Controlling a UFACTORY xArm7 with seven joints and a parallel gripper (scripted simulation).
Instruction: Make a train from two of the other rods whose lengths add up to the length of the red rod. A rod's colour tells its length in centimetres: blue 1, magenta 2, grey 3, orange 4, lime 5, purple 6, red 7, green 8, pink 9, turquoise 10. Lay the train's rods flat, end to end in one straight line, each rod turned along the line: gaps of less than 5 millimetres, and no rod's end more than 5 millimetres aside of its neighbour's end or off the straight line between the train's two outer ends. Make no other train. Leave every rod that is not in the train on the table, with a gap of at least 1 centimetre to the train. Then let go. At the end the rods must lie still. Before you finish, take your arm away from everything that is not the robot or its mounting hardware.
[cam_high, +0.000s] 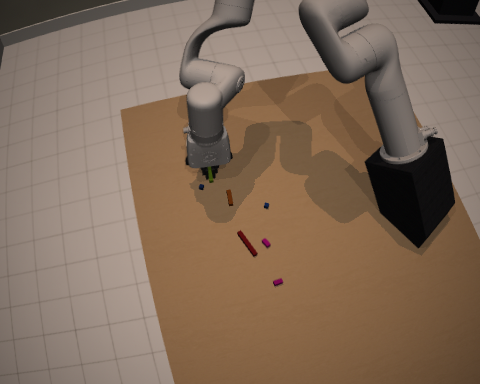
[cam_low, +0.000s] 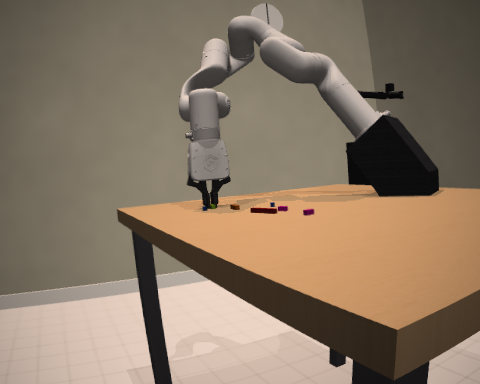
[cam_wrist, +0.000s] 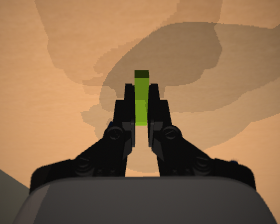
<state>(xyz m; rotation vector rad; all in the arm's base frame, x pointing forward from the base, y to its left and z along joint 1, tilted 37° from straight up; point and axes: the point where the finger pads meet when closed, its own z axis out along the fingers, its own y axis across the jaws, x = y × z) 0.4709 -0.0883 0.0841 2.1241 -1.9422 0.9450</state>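
My hand is 40 mm past the orange rod, 80 mm to the right of it and 20 mm above it. The rest, counted from my hand: lime rod (20 mm below); red rod (50 mm behind, 210 mm to the left, 20 mm below).
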